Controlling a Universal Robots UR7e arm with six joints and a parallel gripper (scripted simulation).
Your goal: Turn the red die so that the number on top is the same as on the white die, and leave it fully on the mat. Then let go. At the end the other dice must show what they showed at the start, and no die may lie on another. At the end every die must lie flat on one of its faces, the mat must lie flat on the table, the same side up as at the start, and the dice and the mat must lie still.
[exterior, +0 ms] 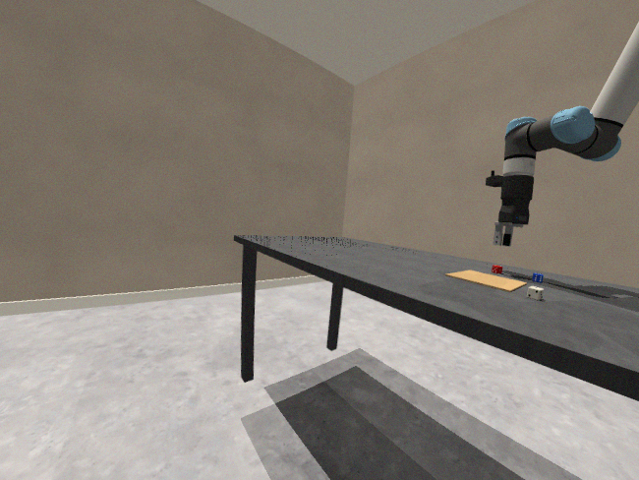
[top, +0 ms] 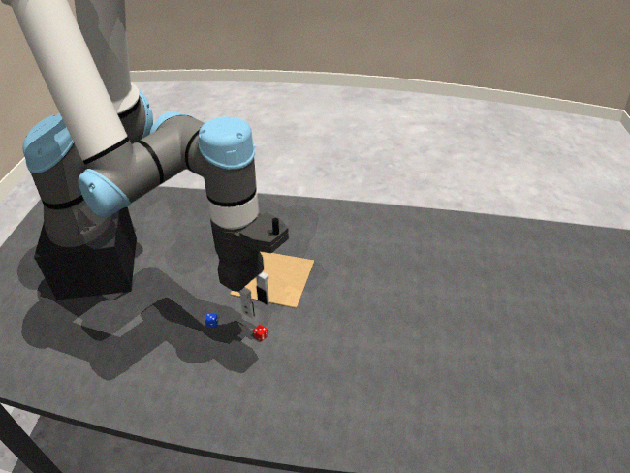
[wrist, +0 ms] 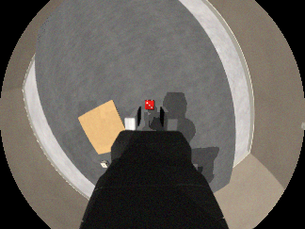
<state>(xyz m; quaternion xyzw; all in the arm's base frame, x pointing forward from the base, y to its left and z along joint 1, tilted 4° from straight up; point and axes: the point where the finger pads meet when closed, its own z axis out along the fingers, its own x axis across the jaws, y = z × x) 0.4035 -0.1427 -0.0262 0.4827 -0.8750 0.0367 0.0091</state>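
Right now my hand is 90 mm above the red die. Also, from my hand: blue die: 100 mm behind, 90 mm below, 20 mm to the left; white die: 240 mm to the left, 90 mm below, 90 mm behind; tan mat: 160 mm to the left, 100 mm below, 10 mm ahead.
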